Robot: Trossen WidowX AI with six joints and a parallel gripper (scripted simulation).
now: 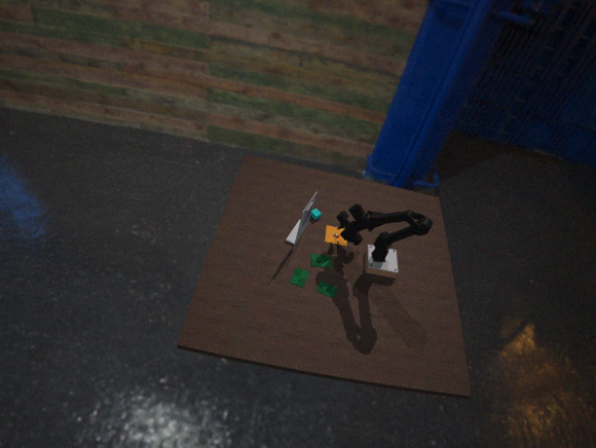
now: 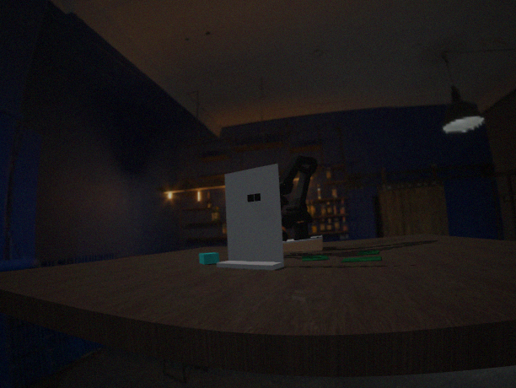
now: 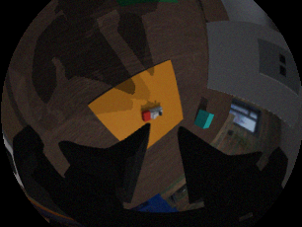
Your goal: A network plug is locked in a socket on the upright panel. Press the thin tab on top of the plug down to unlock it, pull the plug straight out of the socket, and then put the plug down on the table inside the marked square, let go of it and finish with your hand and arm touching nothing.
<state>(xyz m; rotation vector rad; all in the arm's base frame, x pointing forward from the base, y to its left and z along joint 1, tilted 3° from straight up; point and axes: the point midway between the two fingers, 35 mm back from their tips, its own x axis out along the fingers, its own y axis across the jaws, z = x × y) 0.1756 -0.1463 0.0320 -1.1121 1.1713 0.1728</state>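
The plug lies 30 mm below my gripper tip and 10 mm ahead of it. Also, from my gripper tip: teal block 140 mm to the right, 110 mm ahead, 30 mm below; grey upright panel 210 mm ahead, 70 mm above, 10 mm to the left; orange marked square 40 mm below.
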